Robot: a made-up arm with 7 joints. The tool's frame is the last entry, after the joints.
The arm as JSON. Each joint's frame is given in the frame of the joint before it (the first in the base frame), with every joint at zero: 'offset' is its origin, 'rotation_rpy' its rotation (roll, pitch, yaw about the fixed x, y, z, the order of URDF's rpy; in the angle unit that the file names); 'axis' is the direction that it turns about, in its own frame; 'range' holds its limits. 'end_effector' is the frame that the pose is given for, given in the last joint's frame.
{
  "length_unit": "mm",
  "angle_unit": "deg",
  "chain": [
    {
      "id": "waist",
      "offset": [
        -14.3,
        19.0,
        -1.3
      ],
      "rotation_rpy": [
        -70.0,
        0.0,
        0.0
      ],
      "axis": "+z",
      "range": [
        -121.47,
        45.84
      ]
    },
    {
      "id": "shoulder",
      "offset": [
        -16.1,
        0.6,
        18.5
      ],
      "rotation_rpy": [
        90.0,
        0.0,
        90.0
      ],
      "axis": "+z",
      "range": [
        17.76,
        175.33
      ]
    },
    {
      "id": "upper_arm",
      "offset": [
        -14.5,
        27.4,
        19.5
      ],
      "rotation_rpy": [
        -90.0,
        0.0,
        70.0
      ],
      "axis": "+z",
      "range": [
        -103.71,
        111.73
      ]
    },
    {
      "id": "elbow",
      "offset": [
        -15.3,
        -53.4,
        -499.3
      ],
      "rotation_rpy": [
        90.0,
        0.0,
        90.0
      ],
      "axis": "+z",
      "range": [
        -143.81,
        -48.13
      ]
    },
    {
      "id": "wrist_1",
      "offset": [
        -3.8,
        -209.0,
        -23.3
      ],
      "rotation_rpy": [
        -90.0,
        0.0,
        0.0
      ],
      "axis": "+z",
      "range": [
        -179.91,
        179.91
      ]
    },
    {
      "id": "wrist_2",
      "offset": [
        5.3,
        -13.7,
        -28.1
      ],
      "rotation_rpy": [
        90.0,
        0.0,
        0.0
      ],
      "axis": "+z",
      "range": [
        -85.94,
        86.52
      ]
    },
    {
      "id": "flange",
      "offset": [
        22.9,
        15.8,
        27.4
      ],
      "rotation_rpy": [
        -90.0,
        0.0,
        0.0
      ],
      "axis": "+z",
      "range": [
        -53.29,
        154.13
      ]
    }
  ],
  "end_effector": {
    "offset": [
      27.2,
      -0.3,
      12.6
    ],
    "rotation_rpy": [
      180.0,
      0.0,
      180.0
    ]
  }
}
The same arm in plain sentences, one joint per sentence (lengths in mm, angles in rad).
The arm has seven revolute joints in a row. What follows holds with every joint at zero, and every direction is one of the base frame's. Joint 1 lies 14.3 mm along -x and 19 mm along +y and 1.3 mm along -z from the base frame's origin and turns about the direction (0, 0.9397, 0.342), from -2.1201 to 0.8001 rad. Joint 2 lies 16.1 mm along -x and 17.6 mm along +y and 5.8 mm along +z from joint 1 and turns about +x, from 0.31 to 3.0601 rad. Joint 3 lies 19.5 mm along +x and 20.8 mm along +y and 23 mm along +z from joint 2 and turns about +z, from -1.8101 to 1.9501 rad. Joint 4 lies 53.4 mm along +x and 15.3 mm along -y and 499.3 mm along -z from joint 3 and turns about +y, from -2.51 to -0.84 rad. Joint 5 lies 3.8 mm along +x and 23.3 mm along -y and 209 mm along -z from joint 4 and turns about +z, from -3.14 to 3.14 rad. Joint 6 lies 5.3 mm along -x and 13.7 mm along +y and 28.1 mm along -z from joint 5 and turns about +y, from -1.4999 to 1.5101 rad. Joint 7 lies 22.9 mm along -x and 27.4 mm along +y and 15.8 mm along +z from joint 6 and turns about +z, from -0.9301 to 2.6901 rad. The tool frame, which is the frame that the pose is given for, lies 27.2 mm along -x and 0.3 mm along +y and 12.6 mm along +z from joint 7; its axes are the base frame's turned by roll 3.1416, pitch 0 and yaw 0 rad (as in URDF: about the fixed x, then y, then z).
